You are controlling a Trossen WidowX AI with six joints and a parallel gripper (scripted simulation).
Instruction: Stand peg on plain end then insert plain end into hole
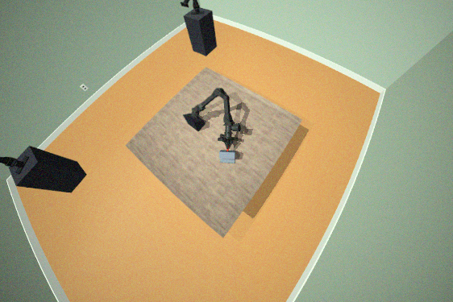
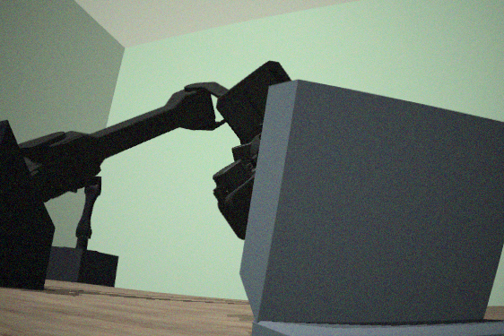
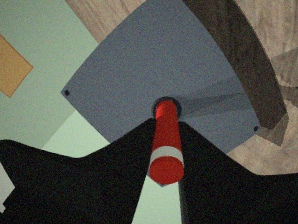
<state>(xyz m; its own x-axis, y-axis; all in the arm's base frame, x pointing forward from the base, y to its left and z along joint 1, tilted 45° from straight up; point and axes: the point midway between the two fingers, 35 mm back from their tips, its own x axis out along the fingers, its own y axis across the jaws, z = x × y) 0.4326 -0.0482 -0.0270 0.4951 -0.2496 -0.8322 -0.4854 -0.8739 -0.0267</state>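
Right now the red peg is 1 cm behind my gripper tip, 1 cm to the left of it and 1 cm above it. The rest, counted from my gripper tip: sloped grey panel (2 cm ahead, 3 cm to the right, 2 cm below).
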